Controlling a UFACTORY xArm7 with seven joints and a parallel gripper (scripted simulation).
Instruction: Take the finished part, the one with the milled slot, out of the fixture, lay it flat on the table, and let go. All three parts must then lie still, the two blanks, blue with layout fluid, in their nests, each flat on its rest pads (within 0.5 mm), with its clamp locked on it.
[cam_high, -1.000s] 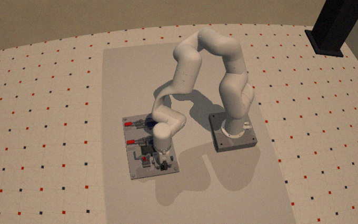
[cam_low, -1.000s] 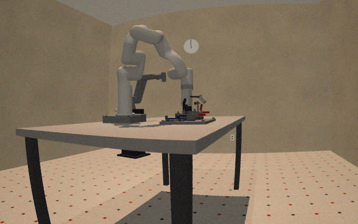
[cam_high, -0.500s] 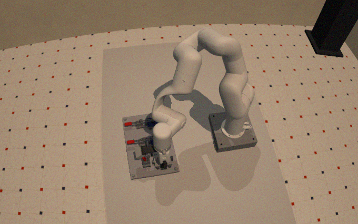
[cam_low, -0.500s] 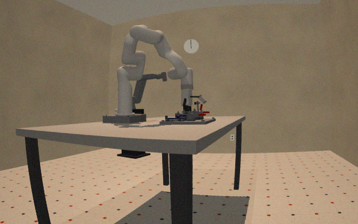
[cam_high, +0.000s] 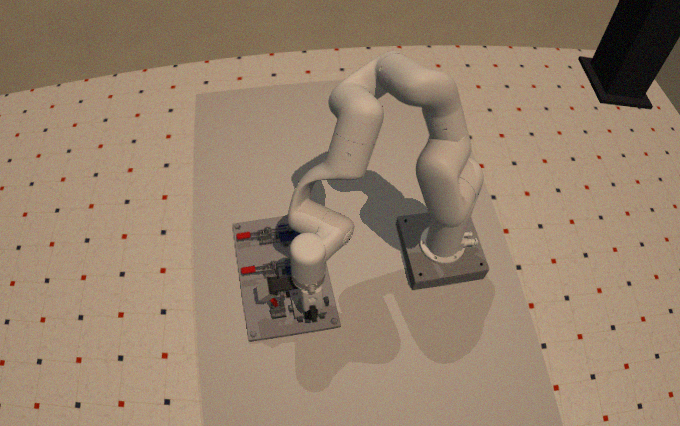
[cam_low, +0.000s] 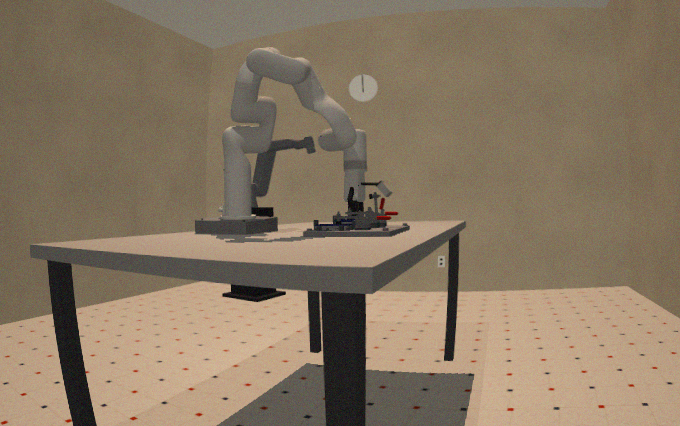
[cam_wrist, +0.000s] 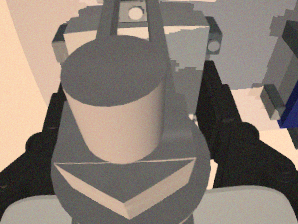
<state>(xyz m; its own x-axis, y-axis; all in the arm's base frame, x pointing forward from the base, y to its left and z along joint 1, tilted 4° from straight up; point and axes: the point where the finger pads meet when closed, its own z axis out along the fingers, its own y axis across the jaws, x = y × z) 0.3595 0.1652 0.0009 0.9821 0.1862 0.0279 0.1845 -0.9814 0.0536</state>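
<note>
Now: hand 1 cm past the grey finished part and 1 cm above it. Also, from my hand: grey fixture plate: 10 cm to the right, 7 cm ahead, 3 cm below.
</note>
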